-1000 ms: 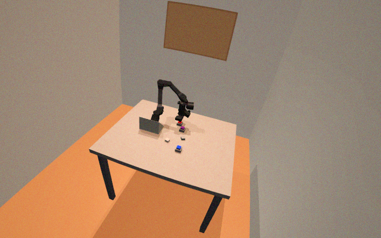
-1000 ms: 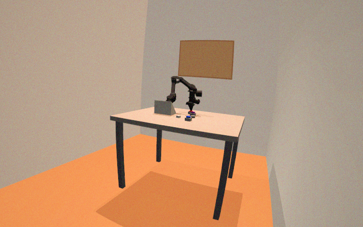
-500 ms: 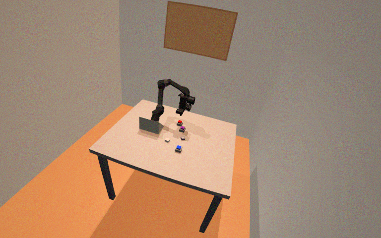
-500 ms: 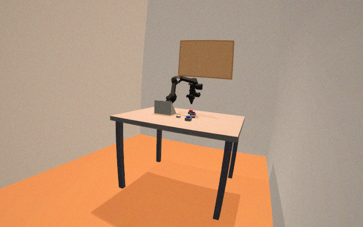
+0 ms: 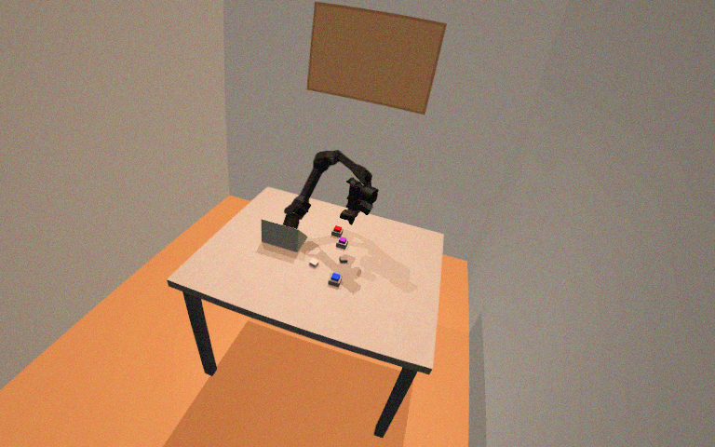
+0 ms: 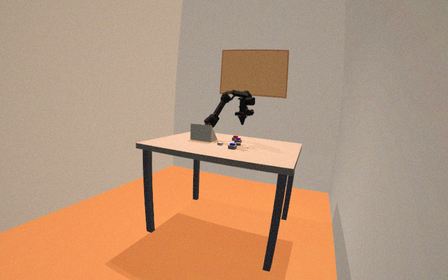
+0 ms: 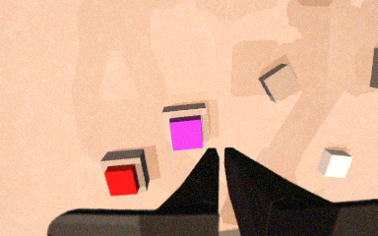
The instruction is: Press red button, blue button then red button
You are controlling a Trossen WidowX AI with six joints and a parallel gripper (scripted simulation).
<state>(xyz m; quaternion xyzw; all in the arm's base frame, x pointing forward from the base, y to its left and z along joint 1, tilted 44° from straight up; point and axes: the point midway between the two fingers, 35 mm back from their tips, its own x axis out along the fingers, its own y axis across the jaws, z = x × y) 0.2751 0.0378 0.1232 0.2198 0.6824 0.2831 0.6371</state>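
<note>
The blue button lies 240 mm to the right of my gripper tip, 120 mm below it and 50 mm ahead of it. Also, from my gripper tip: purple button: 120 mm below, 30 mm behind, 10 mm to the left; red button: 120 mm below, 100 mm behind, 90 mm to the left.
</note>
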